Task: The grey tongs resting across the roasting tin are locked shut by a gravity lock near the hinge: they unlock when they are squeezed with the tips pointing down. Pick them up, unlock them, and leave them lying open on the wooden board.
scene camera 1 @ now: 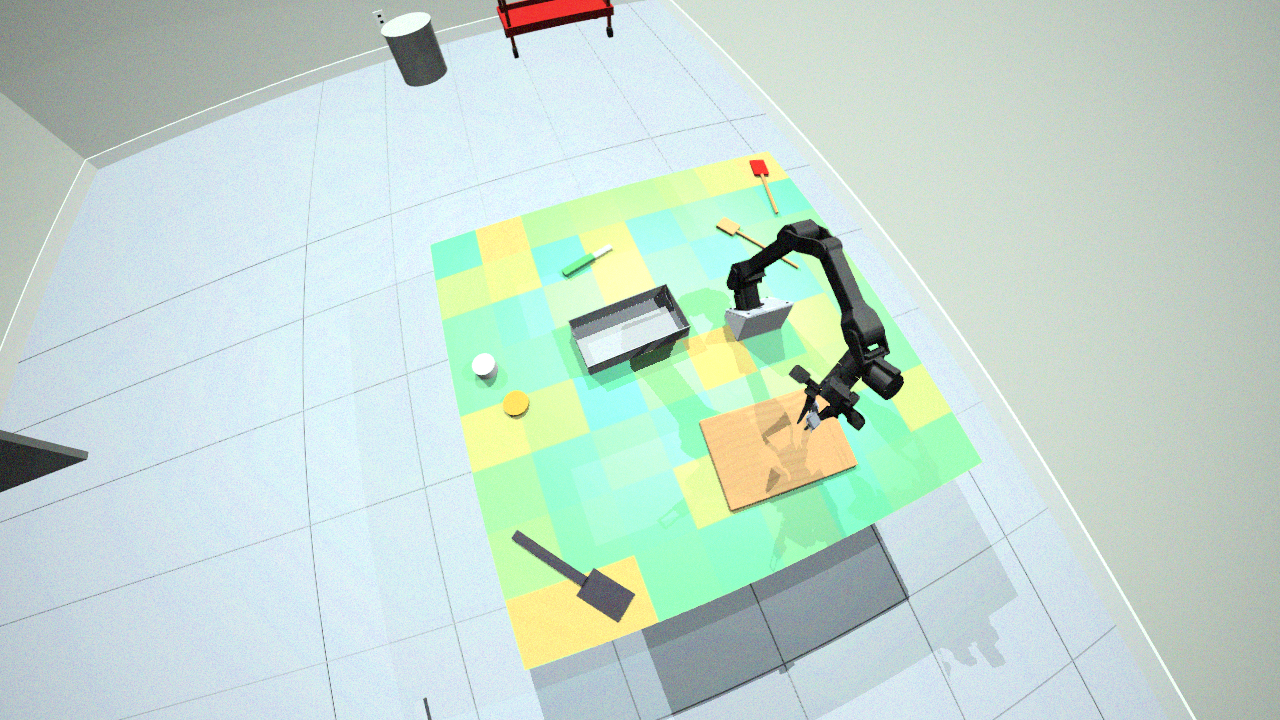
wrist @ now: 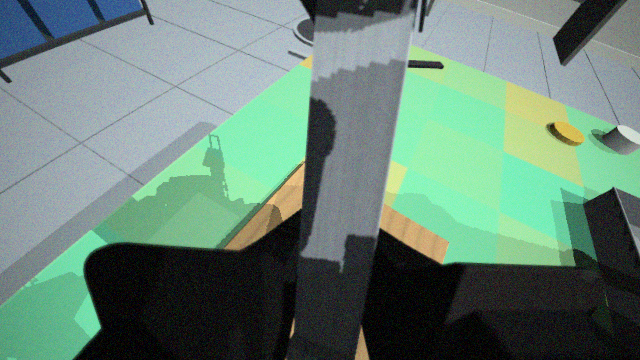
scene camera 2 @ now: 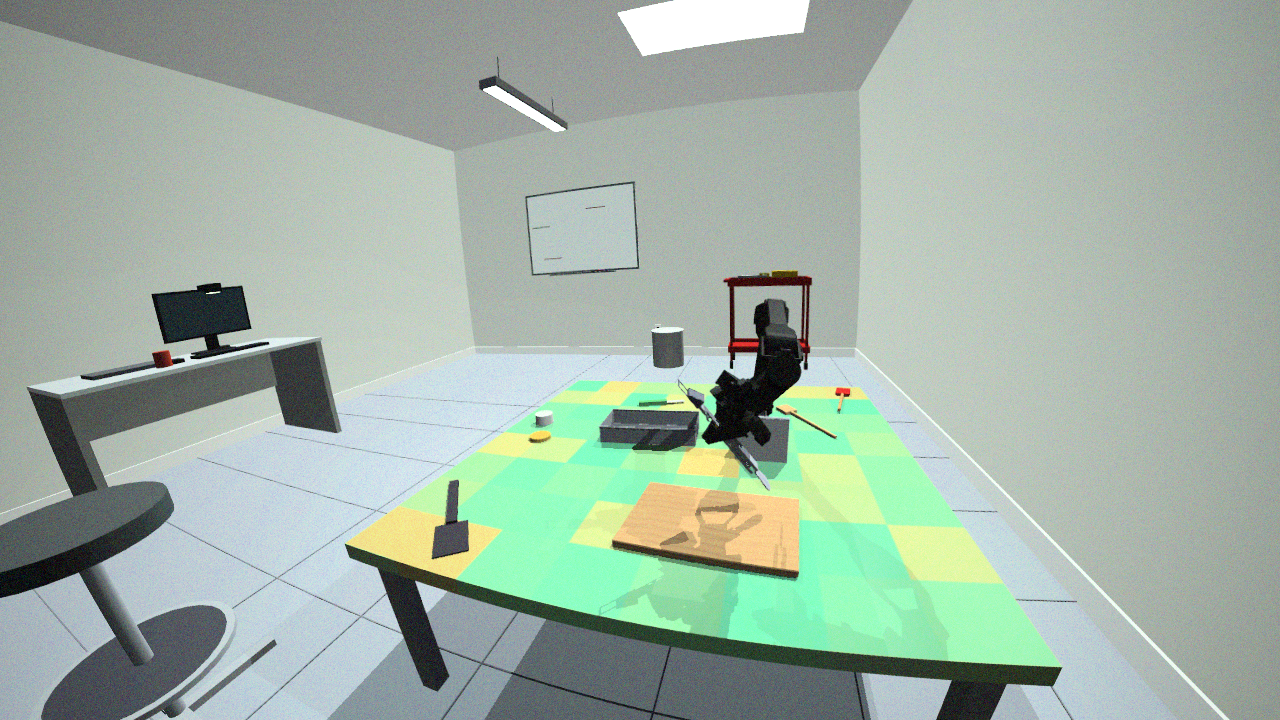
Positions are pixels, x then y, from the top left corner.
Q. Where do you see a dark spatula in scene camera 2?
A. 452, 538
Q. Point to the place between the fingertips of the gripper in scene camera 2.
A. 704, 440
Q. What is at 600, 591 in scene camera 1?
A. A dark spatula.
